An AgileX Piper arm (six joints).
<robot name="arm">
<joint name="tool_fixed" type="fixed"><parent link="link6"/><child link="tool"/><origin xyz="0 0 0" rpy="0 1.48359 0"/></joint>
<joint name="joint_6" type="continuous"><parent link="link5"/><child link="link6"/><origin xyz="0.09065 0 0.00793"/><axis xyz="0.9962 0 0.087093"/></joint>
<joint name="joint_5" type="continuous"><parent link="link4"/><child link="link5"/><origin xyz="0 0 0"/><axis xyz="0 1 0"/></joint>
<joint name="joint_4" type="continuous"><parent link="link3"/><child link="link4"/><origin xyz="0.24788 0 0.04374"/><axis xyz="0.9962 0 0.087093"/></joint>
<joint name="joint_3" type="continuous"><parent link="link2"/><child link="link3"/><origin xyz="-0.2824 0 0.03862"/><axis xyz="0 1 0"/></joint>
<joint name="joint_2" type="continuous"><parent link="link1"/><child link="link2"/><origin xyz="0 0 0"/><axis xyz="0 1 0"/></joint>
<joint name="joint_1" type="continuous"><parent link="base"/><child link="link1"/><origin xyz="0 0 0.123"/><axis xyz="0 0 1"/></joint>
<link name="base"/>
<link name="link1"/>
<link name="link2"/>
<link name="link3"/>
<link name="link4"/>
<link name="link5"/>
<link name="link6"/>
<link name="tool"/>
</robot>
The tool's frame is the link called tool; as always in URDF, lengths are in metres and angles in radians. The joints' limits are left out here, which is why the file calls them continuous.
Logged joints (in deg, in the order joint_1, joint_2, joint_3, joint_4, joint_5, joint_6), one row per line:
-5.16 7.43 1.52 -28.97 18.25 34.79
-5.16 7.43 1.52 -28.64 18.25 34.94
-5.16 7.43 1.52 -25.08 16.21 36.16
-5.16 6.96 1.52 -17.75 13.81 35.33
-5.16 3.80 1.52 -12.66 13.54 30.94
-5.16 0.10 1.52 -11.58 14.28 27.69
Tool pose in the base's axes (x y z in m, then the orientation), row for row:
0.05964 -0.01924 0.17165 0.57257 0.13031 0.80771 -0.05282
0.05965 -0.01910 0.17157 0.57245 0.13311 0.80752 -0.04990
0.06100 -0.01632 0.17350 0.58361 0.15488 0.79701 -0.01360
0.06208 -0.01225 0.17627 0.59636 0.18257 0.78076 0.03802
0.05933 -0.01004 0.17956 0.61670 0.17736 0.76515 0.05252
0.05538 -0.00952 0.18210 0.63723 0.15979 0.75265 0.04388
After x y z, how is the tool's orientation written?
As a quaternion, w x y z.
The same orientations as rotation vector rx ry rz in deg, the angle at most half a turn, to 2 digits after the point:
17.51 108.51 -7.10
17.88 108.49 -6.70
20.71 106.58 -1.82
24.29 103.86 5.06
23.40 100.94 6.93
20.91 98.47 5.74

